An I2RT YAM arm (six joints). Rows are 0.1 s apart.
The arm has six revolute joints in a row. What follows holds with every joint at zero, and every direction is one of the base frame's.
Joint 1 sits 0.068 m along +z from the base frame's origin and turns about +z.
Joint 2 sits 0.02 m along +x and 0.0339 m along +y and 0.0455 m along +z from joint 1 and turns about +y.
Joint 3 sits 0.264 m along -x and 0.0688 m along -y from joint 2 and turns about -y.
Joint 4 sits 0.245 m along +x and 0.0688 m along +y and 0.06 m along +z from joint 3 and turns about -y.
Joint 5 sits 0.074 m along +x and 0.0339 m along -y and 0.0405 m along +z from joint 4 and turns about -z.
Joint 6 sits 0.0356 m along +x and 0.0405 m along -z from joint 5 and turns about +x.
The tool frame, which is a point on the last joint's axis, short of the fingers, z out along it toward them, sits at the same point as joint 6; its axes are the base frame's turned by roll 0, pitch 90 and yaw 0 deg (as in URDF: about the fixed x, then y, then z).
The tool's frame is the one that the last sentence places.
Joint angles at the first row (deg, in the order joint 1, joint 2, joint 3, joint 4, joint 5, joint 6):
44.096 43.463 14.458 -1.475 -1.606 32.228
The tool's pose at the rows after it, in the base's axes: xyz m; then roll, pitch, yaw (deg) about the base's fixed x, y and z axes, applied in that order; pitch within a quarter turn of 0, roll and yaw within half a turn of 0:
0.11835, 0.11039, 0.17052, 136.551, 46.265, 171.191
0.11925, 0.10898, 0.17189, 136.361, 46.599, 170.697
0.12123, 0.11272, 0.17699, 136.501, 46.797, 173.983
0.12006, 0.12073, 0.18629, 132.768, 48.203, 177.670
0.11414, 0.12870, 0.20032, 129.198, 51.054, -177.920
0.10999, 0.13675, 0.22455, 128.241, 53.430, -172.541
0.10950, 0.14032, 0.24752, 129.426, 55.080, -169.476
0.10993, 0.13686, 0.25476, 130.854, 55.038, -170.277
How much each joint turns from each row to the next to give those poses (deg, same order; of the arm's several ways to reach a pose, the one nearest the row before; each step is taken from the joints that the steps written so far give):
-1.289 -1.730 -1.114 -0.265 0.699 0.590
-0.612 -0.372 0.131 -0.198 -0.132 -0.284
-0.089 1.250 1.442 -0.214 -2.733 -1.814
1.248 0.612 1.247 1.966 -4.893 -1.879
2.467 -0.963 1.726 0.524 -4.047 -2.384
2.187 -0.130 4.895 -3.539 -3.168 -2.710
0.766 0.392 5.202 -4.547 -0.633 -2.054
-0.548 -0.699 1.727 -2.973 1.551 -0.023

